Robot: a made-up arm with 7 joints. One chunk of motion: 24 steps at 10 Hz.
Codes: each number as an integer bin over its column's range. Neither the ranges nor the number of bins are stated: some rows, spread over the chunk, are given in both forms.
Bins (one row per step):
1: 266 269 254 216 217 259
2: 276 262 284 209 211 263
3: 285 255 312 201 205 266
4: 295 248 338 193 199 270
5: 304 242 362 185 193 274
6: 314 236 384 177 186 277
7: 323 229 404 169 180 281
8: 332 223 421 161 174 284
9: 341 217 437 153 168 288
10: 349 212 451 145 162 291
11: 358 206 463 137 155 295
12: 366 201 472 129 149 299
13: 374 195 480 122 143 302
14: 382 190 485 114 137 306
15: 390 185 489 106 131 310
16: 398 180 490 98 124 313
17: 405 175 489 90 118 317
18: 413 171 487 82 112 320
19: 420 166 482 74 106 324
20: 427 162 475 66 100 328
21: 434 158 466 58 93 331
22: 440 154 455 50 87 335
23: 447 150 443 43 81 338
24: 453 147 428 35 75 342
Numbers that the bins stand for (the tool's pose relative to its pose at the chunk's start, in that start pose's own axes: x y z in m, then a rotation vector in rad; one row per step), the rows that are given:
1: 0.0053 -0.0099 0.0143 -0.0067 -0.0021 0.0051
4: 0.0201 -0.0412 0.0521 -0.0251 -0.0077 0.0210
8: 0.0389 -0.0783 0.0895 -0.0508 -0.0155 0.0413
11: 0.0522 -0.1036 0.1084 -0.0701 -0.0215 0.0572
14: 0.0644 -0.1274 0.1183 -0.0885 -0.0271 0.0731
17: 0.0761 -0.1497 0.1201 -0.1078 -0.0331 0.0891
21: 0.0908 -0.1750 0.1097 -0.1335 -0.0409 0.1093
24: 0.1005 -0.1914 0.0926 -0.1519 -0.0465 0.1253
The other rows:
2: 0.0104 -0.0203 0.0278 -0.0123 -0.0039 0.0109
3: 0.0150 -0.0307 0.0404 -0.0187 -0.0058 0.0152
5: 0.0247 -0.0501 0.0629 -0.0316 -0.0096 0.0268
6: 0.0298 -0.0590 0.0728 -0.0380 -0.0118 0.0311
7: 0.0343 -0.0694 0.0818 -0.0444 -0.0136 0.0369
9: 0.0435 -0.0873 0.0967 -0.0572 -0.0174 0.0471
10: 0.0476 -0.0947 0.1030 -0.0637 -0.0193 0.0514
12: 0.0562 -0.1111 0.1124 -0.0765 -0.0233 0.0630
13: 0.0603 -0.1200 0.1160 -0.0821 -0.0252 0.0673
15: 0.0684 -0.1349 0.1201 -0.0950 -0.0290 0.0789
16: 0.0725 -0.1423 0.1205 -0.1014 -0.0312 0.0833
18: 0.0801 -0.1557 0.1192 -0.1142 -0.0349 0.0934
19: 0.0837 -0.1631 0.1169 -0.1206 -0.0368 0.0992
20: 0.0873 -0.1691 0.1138 -0.1270 -0.0387 0.1050
22: 0.0939 -0.1810 0.1048 -0.1399 -0.0428 0.1151
23: 0.0974 -0.1869 0.0994 -0.1455 -0.0446 0.1195

